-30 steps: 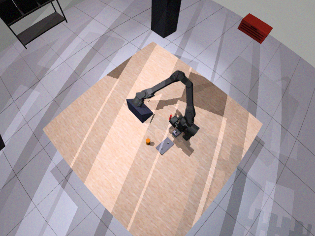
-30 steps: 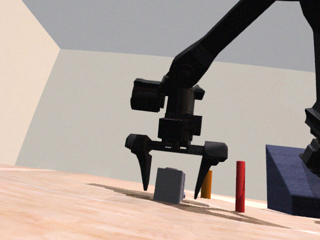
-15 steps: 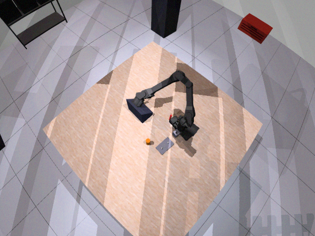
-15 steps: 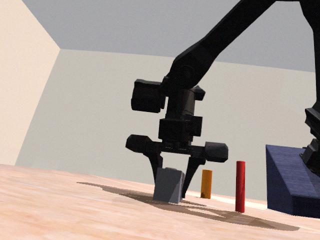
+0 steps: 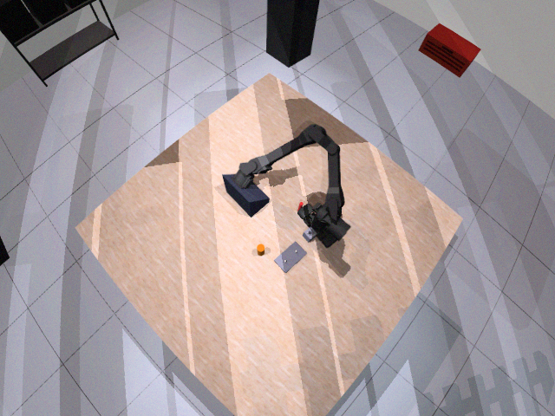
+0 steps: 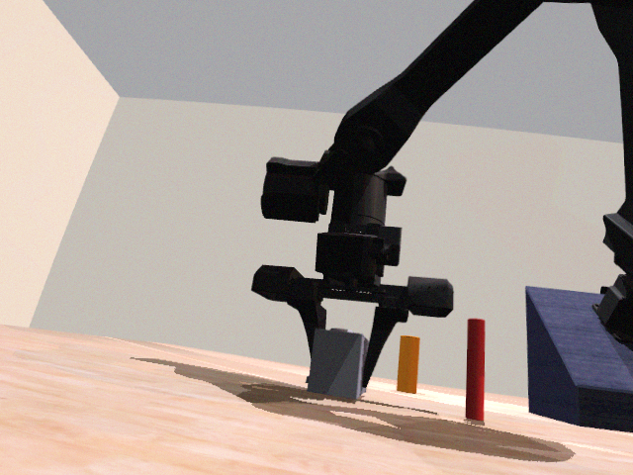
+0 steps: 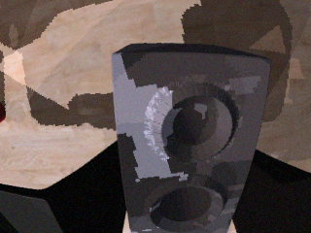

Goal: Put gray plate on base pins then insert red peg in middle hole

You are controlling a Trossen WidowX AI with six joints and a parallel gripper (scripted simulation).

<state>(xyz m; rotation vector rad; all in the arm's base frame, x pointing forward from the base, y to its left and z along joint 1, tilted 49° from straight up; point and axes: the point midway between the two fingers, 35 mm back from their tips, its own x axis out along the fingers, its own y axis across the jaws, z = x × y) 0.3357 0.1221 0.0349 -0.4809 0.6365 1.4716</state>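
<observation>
My gripper tip is 150 mm to the left of the dark base and 10 mm short of it. Also, from my gripper tip: orange cylinder (220 mm to the right, 90 mm behind, 30 mm above); red peg (110 mm behind, 30 mm to the left, 30 mm above); gray plate (30 mm above).
</observation>
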